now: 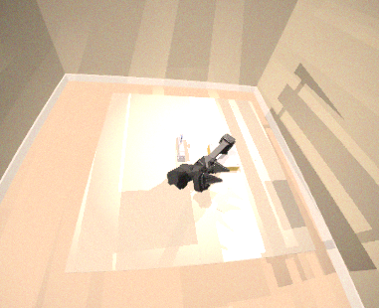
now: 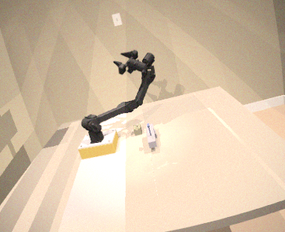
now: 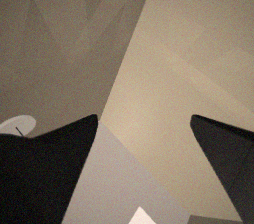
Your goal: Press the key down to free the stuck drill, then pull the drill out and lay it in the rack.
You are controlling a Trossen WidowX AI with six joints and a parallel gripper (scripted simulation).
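Now: gripper tip 160 mm short of the drill, 380 mm to the left of it and 380 mm above it. The rest, counted from my gripper tip: sleeve block 160 mm ahead, 400 mm to the right, 380 mm below; then rack 70 mm ahead, 240 mm to the right, 400 mm below.
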